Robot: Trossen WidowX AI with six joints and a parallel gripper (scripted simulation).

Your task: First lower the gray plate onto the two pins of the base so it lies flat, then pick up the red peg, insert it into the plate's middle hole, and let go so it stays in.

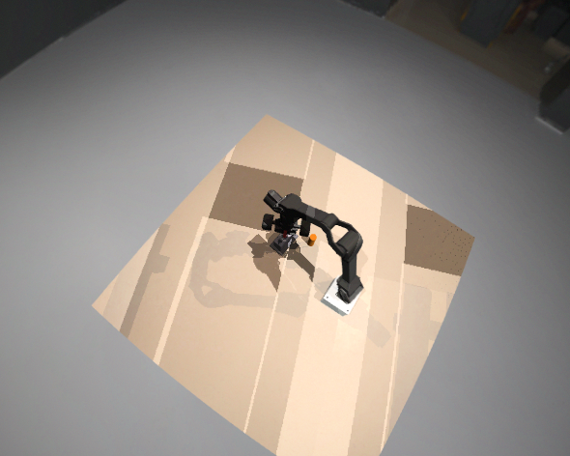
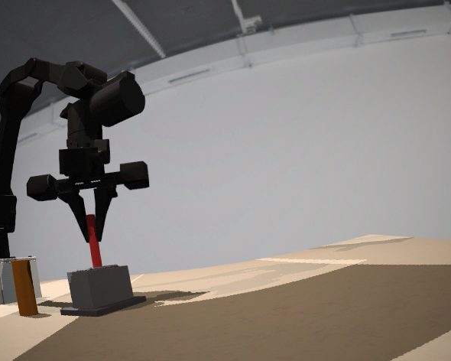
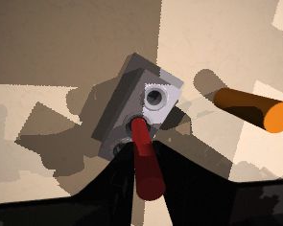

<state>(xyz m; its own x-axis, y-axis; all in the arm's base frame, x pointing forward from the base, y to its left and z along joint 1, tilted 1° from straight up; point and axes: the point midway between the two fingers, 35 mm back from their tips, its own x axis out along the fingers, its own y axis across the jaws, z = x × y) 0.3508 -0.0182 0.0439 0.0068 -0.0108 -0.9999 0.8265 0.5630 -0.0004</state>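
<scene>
Right now my gripper tip is right at the red peg. From my gripper tip the other things lie so: orange cylinder: 90 mm behind, 80 mm to the right, 60 mm below; gray plate: 50 mm below.
</scene>
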